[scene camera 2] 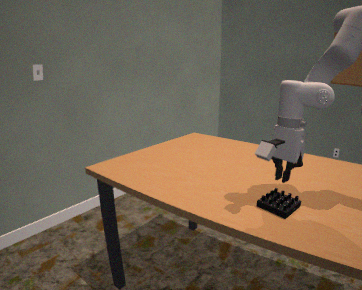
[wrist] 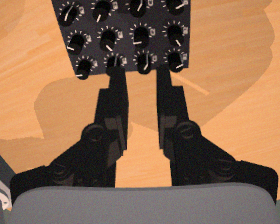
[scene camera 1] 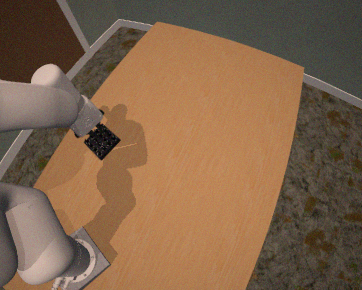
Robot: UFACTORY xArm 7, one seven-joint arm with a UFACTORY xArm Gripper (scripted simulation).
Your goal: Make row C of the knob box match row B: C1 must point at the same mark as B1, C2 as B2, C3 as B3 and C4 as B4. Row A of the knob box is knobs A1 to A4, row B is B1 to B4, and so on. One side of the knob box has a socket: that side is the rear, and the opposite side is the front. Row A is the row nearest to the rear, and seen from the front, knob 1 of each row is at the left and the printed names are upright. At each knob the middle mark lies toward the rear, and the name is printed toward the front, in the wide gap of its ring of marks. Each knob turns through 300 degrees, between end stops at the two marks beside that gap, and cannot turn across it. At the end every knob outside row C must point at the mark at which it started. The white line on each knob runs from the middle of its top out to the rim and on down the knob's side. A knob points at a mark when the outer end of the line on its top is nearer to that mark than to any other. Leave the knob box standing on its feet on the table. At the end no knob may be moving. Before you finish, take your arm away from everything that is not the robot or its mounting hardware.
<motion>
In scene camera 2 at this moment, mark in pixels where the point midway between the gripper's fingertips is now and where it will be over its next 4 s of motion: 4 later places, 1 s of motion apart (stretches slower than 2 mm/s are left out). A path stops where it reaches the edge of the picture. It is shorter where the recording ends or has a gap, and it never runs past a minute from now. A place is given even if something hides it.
My gripper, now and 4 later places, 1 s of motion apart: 281, 180; 280, 185; 279, 192; 278, 195; 280, 187
</motion>
